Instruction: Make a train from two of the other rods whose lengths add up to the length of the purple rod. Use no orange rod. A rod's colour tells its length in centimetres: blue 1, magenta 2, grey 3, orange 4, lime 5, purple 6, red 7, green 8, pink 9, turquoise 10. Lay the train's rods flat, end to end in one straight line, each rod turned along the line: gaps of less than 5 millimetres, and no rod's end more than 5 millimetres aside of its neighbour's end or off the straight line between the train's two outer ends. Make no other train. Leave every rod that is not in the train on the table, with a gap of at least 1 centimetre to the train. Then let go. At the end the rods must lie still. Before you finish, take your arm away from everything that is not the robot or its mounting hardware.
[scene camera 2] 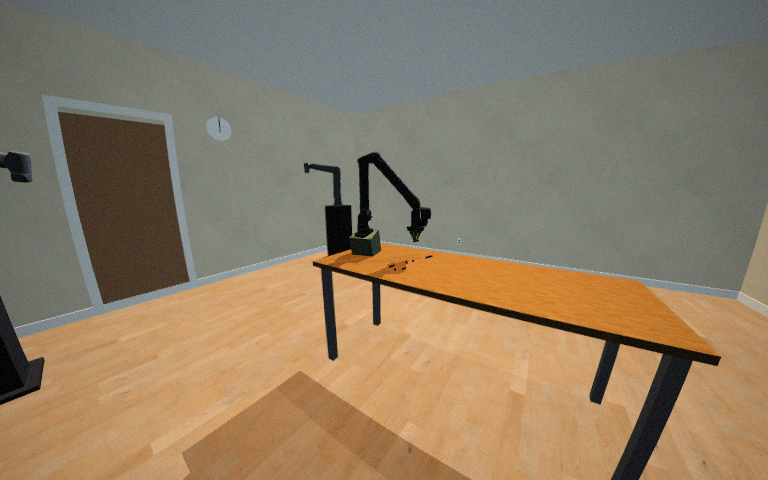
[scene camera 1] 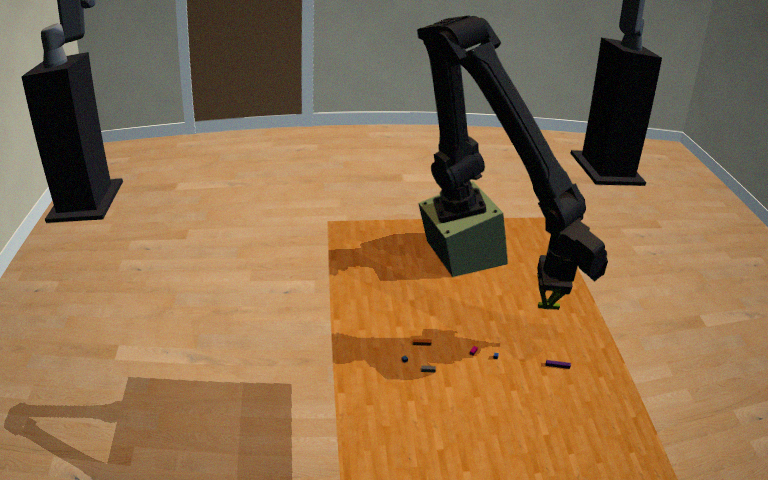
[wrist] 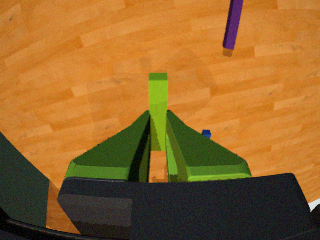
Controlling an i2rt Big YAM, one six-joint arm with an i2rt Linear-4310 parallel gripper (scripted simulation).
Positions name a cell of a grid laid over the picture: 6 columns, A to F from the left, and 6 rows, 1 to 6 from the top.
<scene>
In view: my gripper (scene camera 1: E4) and a lime rod (wrist: C3).
My gripper shows as well in the wrist view (wrist: C3).
</scene>
